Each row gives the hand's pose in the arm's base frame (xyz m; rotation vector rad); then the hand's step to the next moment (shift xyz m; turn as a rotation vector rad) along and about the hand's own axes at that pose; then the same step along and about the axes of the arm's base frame.
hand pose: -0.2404 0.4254 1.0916 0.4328 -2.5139 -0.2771
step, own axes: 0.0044 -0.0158 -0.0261 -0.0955 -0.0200 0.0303
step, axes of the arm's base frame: 0.0152 -0.0189 0.0190 0.0628 0.0192 -0.0782
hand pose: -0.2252 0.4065 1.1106 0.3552 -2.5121 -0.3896
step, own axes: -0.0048 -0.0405 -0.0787 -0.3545 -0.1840 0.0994
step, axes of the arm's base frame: 0.0555 -0.0513 0.0462 0.2590 -0.0325 -0.3182
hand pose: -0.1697 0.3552 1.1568 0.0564 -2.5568 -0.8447
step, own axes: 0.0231 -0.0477 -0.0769 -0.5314 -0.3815 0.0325
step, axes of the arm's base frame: 0.0071 -0.0856 0.0367 0.4272 -0.1994 -0.4546
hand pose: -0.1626 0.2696 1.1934 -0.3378 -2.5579 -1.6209
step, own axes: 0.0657 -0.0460 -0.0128 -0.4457 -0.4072 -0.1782
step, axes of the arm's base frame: -0.0751 -0.0215 -0.0221 0.3299 -0.3883 -0.3696
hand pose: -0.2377 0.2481 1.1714 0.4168 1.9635 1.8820
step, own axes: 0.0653 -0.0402 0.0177 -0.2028 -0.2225 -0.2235
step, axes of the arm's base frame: -0.0471 0.0440 -0.0452 0.0850 -0.3044 -0.2018
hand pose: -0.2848 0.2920 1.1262 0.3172 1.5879 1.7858
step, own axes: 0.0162 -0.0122 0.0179 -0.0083 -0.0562 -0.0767
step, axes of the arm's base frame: 0.0035 0.0240 -0.0120 -0.0215 -0.0646 -0.0669
